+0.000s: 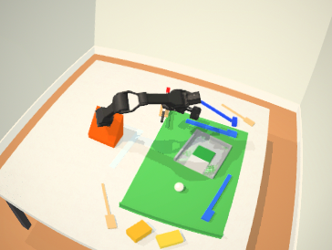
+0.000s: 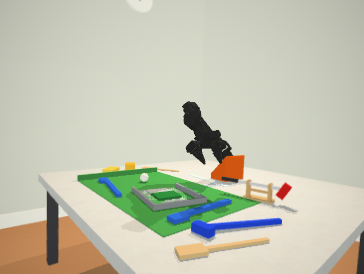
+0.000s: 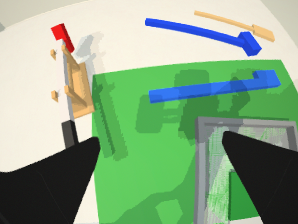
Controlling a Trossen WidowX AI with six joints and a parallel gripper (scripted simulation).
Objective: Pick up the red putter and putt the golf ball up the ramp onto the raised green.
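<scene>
The red putter is 150 mm behind my gripper tip, 110 mm to the left of it and 80 mm below it. Round my gripper tip: wooden rack: 150 mm behind, 120 mm to the left, 100 mm below; then green mat: 190 mm to the right, 150 mm ahead, 140 mm below; then white golf ball: 350 mm to the right, 140 mm ahead, 120 mm below.
</scene>
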